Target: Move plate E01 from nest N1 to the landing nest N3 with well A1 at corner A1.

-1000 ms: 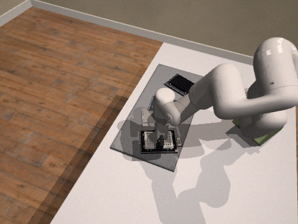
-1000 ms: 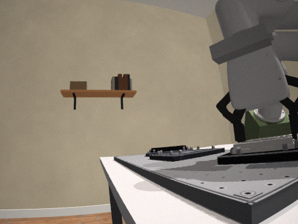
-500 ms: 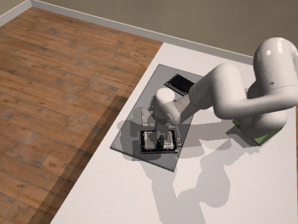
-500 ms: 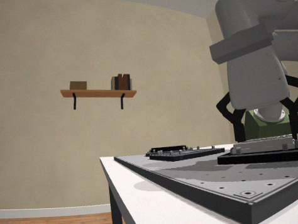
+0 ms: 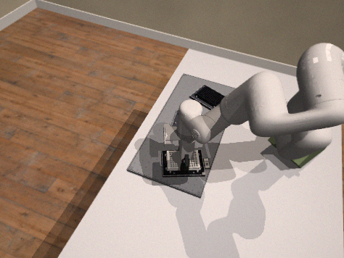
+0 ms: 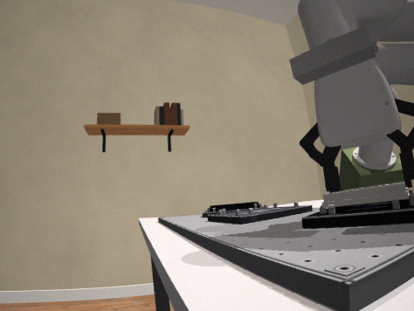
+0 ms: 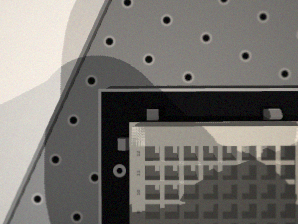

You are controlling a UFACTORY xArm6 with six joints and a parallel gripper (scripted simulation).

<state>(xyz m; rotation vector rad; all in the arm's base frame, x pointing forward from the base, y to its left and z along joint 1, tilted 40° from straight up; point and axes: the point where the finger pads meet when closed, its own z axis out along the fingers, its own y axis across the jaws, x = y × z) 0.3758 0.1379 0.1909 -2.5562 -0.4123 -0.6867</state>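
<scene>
The black nest is 30 mm below my hand. Also, from my hand: black plate (10 mm ahead, 400 mm to the right, 20 mm below); then white well plate (10 mm below).
</scene>
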